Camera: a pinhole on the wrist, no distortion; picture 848 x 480 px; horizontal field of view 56.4 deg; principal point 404.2 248.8 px. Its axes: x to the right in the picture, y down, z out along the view. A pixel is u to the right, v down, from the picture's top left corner.
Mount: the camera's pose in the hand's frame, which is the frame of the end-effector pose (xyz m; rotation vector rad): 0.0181 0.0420 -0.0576 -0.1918 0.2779 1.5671
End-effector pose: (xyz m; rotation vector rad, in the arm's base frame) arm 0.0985 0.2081 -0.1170 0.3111 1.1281 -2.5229
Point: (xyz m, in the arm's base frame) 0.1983 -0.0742 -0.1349
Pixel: 681.9 386.5
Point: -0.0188 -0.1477 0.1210
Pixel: 105.9 140.0
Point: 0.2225 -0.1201 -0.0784
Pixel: 587.2 437.2
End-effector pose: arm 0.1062 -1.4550 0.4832 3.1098 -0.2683 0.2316
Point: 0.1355 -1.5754 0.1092
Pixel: 297.7 336.9
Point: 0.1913 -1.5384 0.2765
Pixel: 238.4 153.5
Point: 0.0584 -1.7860 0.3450
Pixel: outside the picture
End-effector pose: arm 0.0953 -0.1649 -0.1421 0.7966 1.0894 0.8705
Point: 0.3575 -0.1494 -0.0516
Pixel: 143.2 252.0
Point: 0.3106 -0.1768 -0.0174
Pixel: 219.0 379.3
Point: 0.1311 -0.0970 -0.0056
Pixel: 736.5 308.4
